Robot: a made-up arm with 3 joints. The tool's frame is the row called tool.
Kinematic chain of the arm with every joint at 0, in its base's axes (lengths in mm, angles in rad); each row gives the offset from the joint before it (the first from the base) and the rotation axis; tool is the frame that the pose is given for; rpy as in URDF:
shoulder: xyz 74.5 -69 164.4 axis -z
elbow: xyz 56.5 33.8 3 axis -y
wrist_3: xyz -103 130 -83.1 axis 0.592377 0.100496 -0.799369
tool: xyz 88.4 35.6 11 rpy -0.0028 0.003 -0.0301
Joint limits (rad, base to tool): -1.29..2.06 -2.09..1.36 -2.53..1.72
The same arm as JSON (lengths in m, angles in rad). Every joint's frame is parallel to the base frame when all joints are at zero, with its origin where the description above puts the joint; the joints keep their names.
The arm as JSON. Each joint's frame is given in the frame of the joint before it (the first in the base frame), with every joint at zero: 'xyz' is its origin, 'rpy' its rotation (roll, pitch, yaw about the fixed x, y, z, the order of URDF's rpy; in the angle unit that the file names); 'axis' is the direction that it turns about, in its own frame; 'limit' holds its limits. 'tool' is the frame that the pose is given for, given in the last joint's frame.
{
  "units": {
    "length": "m",
    "angle": "rad"
  },
  "joints": [
    {
      "name": "shoulder",
      "type": "revolute",
      "origin": {
        "xyz": [
          0.0745,
          -0.069,
          0.1644
        ],
        "rpy": [
          0.0,
          0.0,
          0.0
        ]
      },
      "axis": [
        0.0,
        0.0,
        -1.0
      ],
      "limit": {
        "lower": -1.29,
        "upper": 2.06
      }
    },
    {
      "name": "elbow",
      "type": "revolute",
      "origin": {
        "xyz": [
          0.0565,
          0.0338,
          0.003
        ],
        "rpy": [
          0.0,
          0.0,
          0.0
        ]
      },
      "axis": [
        0.0,
        -1.0,
        0.0
      ],
      "limit": {
        "lower": -2.09,
        "upper": 1.36
      }
    },
    {
      "name": "wrist_3",
      "type": "revolute",
      "origin": {
        "xyz": [
          -0.103,
          0.13,
          -0.0831
        ],
        "rpy": [
          0.0,
          0.0,
          0.0
        ]
      },
      "axis": [
        0.592377,
        0.100496,
        -0.799369
      ],
      "limit": {
        "lower": -2.53,
        "upper": 1.72
      }
    }
  ],
  "tool": {
    "origin": {
      "xyz": [
        0.0884,
        0.0356,
        0.011
      ],
      "rpy": [
        -0.0028,
        0.003,
        -0.0301
      ]
    }
  }
}

